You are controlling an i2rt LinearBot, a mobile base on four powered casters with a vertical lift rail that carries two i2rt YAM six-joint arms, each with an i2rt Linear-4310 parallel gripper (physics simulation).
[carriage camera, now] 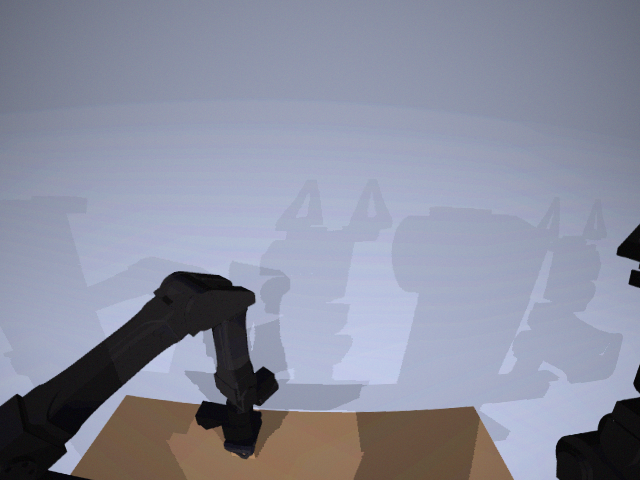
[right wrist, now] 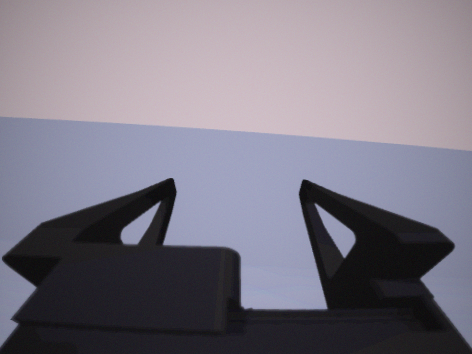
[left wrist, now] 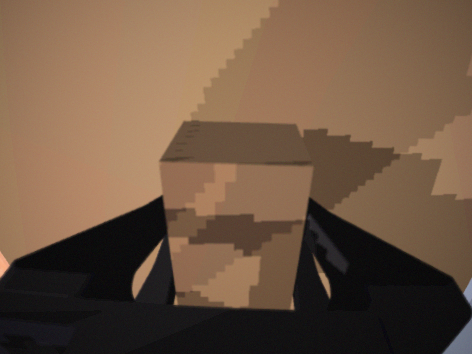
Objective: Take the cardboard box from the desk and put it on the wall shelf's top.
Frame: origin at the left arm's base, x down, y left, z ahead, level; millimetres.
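Seen in the pictures: left gripper, between the fingertips: [carriage camera: 247, 449] [left wrist: 238, 197]; right gripper, between the fingertips: [right wrist: 237, 185].
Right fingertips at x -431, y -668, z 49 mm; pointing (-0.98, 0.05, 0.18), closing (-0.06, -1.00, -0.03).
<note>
A point is followed by its place in that frame.
The cardboard box [left wrist: 240, 142] @[y -147, x 292, z 275 mm] is a tan block held between the two fingers of my left gripper [left wrist: 238, 197] @[y -182, x 310, z 271 mm] [carriage camera: 240, 449] @[y -182, x 310, z 271 mm], which is shut on it. The gripper points down at a flat brown top [carriage camera: 320, 439] @[y -373, x 312, z 310 mm] [left wrist: 100, 75] @[y -128, x 312, z 226 mm]; the frames do not tell whether this is the desk or the wall shelf. A dark shadow lies on it right beside the box. Whether the box touches it is hidden. In the carriage camera the box cannot be made out behind the gripper. My right gripper [right wrist: 237, 185] @[y -668, x -431, z 49 mm] is open and empty, facing a bluish surface.
A pale blue-grey wall [carriage camera: 320, 155] @[y -343, x -397, z 395 mm] stands behind the brown top and carries large shadows of the arms and grippers. The left arm [carriage camera: 129, 341] @[y -109, x -184, z 131 mm] reaches in from the lower left. Parts of the right arm [carriage camera: 594, 454] @[y -644, x -142, z 17 mm] show at the right edge.
</note>
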